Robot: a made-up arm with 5 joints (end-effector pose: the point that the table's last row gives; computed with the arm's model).
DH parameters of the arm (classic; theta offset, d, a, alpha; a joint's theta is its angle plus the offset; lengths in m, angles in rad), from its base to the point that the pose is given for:
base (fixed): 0.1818 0 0.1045 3.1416
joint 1: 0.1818 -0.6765 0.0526 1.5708
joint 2: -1.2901 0 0.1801 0
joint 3: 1.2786 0 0.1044 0
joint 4: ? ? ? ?
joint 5: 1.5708 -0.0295 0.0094 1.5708
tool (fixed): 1.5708 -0.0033 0 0
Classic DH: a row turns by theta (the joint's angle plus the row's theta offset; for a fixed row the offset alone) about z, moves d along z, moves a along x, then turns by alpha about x.
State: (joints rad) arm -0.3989 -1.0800 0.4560 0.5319 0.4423
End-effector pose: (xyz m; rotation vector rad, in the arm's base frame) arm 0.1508 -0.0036 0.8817 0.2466 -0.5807 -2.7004
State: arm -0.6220 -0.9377 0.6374 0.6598 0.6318
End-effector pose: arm 0.1870 0.0291 0.8537 -0.1777 -0.8932 -2.2742
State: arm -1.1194 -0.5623 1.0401 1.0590 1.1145
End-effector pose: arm 0.1910 0.0972 0.7735 -0.6808 -1.4519 -0.7358
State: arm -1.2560 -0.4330 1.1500 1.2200 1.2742
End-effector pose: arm 0.1799 0.1047 0.7550 -0.7635 -1.4952 -0.1819
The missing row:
joint 4: -1.5593 -0.0464 0.022 1.5708
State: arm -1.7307 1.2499 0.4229 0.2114 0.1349
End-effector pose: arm 0.1031 0.2526 0.5463 -1.2018 -1.5601 -0.8261
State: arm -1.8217 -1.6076 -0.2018 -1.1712 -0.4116
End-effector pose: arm 0.1830 -0.1472 0.8034 1.6474 2.1983 0.3171
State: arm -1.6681 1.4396 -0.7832 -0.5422 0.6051
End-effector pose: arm 0.1096 0.3662 0.5974 0.4065 -0.5315 -1.3890
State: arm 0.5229 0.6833 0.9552 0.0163 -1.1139
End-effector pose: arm 0.2747 -0.1256 0.6431 1.2233 -1.2136 1.0874
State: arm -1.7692 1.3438 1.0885 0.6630 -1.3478
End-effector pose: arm 0.1182 0.1505 0.5662 1.2917 1.5190 1.2610
